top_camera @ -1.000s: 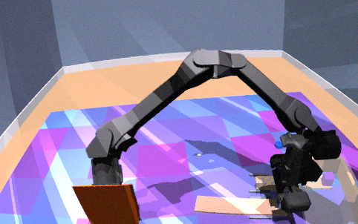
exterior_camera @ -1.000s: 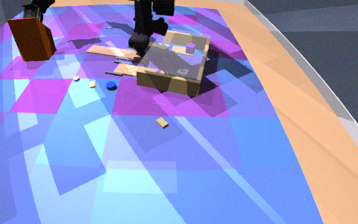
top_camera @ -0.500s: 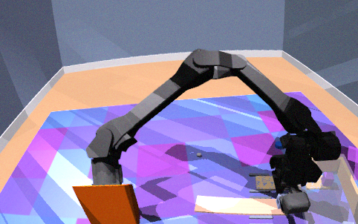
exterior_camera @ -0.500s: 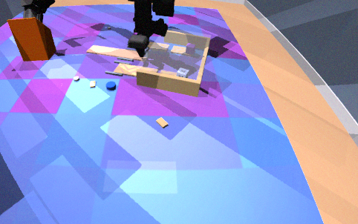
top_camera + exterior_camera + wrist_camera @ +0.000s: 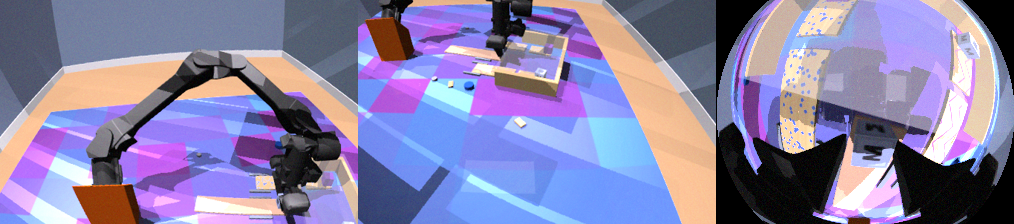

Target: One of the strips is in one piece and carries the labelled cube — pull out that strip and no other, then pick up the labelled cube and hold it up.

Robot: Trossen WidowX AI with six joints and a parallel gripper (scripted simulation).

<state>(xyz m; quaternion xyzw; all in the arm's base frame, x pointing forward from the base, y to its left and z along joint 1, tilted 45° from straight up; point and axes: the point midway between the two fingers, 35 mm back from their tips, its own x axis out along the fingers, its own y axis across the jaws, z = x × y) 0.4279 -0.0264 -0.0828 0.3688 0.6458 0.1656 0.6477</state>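
Now: gripper tip 100 mm past the tan strip, 40 mm to the right of it and 10 mm above it.
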